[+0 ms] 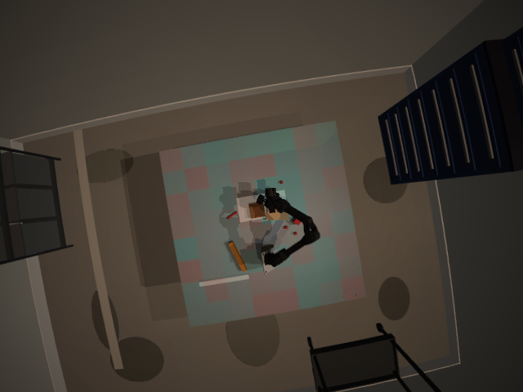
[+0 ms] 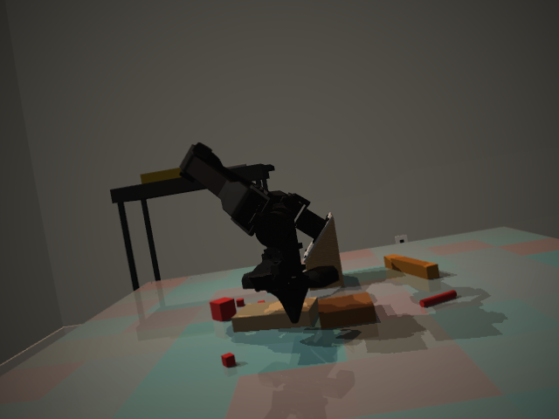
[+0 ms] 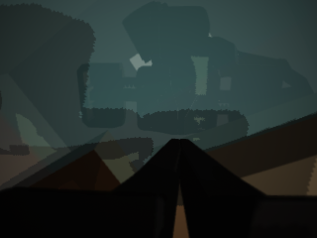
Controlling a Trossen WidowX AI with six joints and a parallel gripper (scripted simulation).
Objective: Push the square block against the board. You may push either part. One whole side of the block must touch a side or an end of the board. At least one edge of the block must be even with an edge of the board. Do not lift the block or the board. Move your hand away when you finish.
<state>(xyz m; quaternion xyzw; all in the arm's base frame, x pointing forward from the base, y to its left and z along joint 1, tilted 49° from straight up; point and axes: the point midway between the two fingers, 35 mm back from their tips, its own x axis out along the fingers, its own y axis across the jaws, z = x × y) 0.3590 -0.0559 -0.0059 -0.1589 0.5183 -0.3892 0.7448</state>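
My gripper tip is 50 mm past the orange-brown square block and 90 mm to the right of it. Also, from my gripper tip: tan board (70 mm behind, 50 mm to the right); long orange bar (370 mm behind, 240 mm to the left); big red cube (130 mm behind, 180 mm to the right, 10 mm above).
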